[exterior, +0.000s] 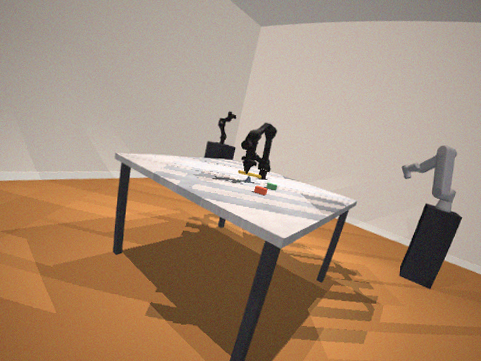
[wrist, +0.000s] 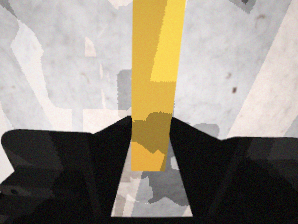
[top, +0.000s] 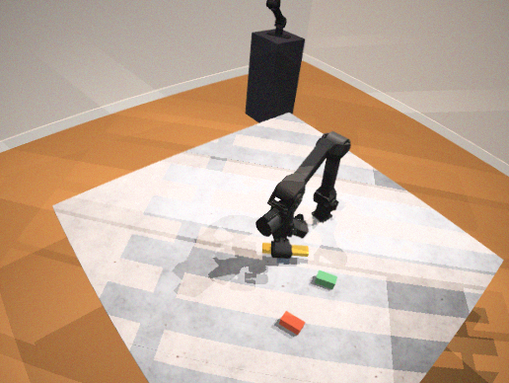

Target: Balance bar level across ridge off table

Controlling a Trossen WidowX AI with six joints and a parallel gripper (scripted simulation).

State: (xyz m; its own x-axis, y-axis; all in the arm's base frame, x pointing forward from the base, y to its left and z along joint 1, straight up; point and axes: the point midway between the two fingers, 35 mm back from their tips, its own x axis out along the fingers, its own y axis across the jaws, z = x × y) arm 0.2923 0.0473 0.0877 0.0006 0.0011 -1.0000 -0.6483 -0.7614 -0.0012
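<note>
Now: the bar 20 mm behind my gripper tip and 20 mm to the left of it. Round my gripper tip: red block: 130 mm ahead, 220 mm to the left, 40 mm below; green block: 70 mm behind, 170 mm to the left, 40 mm below.
</note>
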